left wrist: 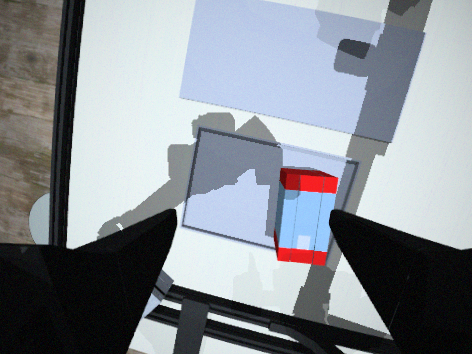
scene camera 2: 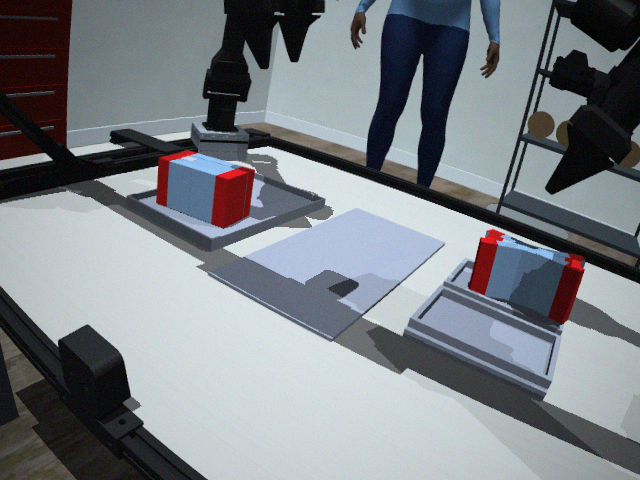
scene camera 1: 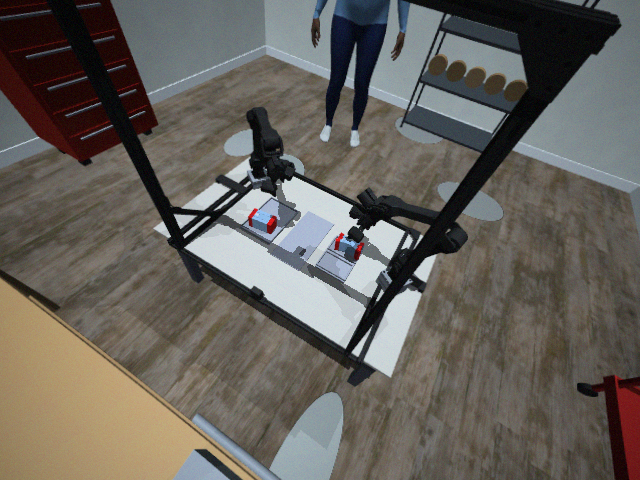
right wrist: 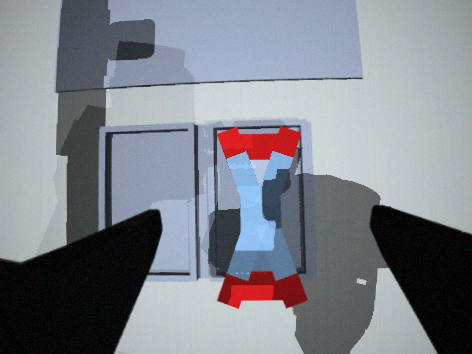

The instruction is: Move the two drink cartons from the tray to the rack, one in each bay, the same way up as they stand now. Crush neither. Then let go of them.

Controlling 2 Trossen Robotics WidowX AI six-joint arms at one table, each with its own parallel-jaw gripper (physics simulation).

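Frame: origin at the left arm's base, x ahead, y left, z up, level; metres.
Where they show: left gripper, fingertip midpoint: [left wrist: 253,216] [scene camera 2: 280,65] [scene camera 1: 279,189]; right gripper, fingertip midpoint: [scene camera 2: 551,184] [right wrist: 265,218]; left arm's base, origin of the base link: [scene camera 2: 219,127] [scene camera 1: 258,174].
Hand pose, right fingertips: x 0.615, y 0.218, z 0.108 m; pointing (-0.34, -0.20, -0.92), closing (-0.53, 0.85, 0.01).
Things, the pixels of their top centre, and the offset from my right fingertips.
- tray, middle of its top: [scene camera 2: 231,196] [left wrist: 264,196] [scene camera 1: 270,218] 0.323 m back, 0.264 m right, 0.147 m down
- rack, middle of its top: [right wrist: 201,201] [scene camera 2: 501,307] [scene camera 1: 340,256] 0.024 m ahead, 0.045 m right, 0.143 m down
One carton [scene camera 1: 262,220] [scene camera 2: 191,188] [left wrist: 305,215], blue with red ends, sits unpinched on the tray [scene camera 2: 211,243] [left wrist: 225,210], toward one side. The other carton [scene camera 1: 348,246] [scene camera 2: 527,279] [right wrist: 257,210] is in the farther bay of the rack [scene camera 1: 336,266] [scene camera 2: 480,330] [right wrist: 150,165]; its sides are pinched deeply inward at the middle. The nearer bay is empty. My left gripper [scene camera 2: 279,64] [left wrist: 253,216] is open and empty, high above the tray. My right gripper [right wrist: 265,218] is open above the pinched carton, its fingers apart from both sides.
A thin flat grey-blue panel [scene camera 1: 308,232] [scene camera 2: 356,248] [left wrist: 280,60] [right wrist: 225,40] lies between tray and rack. A black frame rail [scene camera 2: 413,193] runs along the table's far edge, and a small black block [scene camera 2: 95,369] sits on the near rail. A person [scene camera 1: 356,62] stands behind the table.
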